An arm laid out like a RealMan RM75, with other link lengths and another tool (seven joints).
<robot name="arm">
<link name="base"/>
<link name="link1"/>
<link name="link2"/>
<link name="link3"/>
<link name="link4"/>
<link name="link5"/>
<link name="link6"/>
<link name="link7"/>
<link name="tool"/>
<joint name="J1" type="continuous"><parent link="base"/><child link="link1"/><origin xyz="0 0 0.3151"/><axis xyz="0 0 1"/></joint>
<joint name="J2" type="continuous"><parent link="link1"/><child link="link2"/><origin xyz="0 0 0"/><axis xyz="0 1 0"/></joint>
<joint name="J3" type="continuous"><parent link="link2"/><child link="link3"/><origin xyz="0 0 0.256"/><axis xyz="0 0 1"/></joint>
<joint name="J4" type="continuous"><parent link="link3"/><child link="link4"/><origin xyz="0 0 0"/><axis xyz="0 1 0"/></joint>
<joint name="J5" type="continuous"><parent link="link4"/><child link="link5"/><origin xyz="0 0 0.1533"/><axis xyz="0 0 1"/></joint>
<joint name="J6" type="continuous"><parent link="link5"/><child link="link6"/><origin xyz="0 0 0"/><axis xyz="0 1 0"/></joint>
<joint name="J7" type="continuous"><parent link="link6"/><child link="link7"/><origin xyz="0 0 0.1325"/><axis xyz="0 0 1"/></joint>
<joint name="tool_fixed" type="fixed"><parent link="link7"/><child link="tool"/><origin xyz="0.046 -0.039 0.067" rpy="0 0.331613 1.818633"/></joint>
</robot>
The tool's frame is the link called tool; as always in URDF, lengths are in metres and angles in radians. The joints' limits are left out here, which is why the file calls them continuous.
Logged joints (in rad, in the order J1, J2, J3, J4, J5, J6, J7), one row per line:
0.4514 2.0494 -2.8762 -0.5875 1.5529 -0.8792 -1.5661
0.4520 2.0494 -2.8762 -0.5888 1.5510 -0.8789 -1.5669
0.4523 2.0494 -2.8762 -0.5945 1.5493 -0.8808 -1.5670
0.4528 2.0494 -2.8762 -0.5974 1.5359 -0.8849 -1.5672
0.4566 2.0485 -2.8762 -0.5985 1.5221 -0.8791 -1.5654
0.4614 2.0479 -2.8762 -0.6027 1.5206 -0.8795 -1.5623
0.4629 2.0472 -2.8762 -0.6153 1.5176 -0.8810 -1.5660
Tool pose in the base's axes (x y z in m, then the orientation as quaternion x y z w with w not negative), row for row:
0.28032 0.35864 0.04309 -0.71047 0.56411 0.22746 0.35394
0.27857 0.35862 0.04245 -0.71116 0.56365 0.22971 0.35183
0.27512 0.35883 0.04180 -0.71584 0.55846 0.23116 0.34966
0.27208 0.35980 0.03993 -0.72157 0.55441 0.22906 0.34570
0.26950 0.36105 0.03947 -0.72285 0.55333 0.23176 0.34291
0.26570 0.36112 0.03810 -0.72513 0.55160 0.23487 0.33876
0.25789 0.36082 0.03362 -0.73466 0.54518 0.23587 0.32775
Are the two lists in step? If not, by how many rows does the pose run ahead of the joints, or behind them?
The pose runs 1 row ahead of the joints: the pose in row i belongs to the joints in row i + 1.
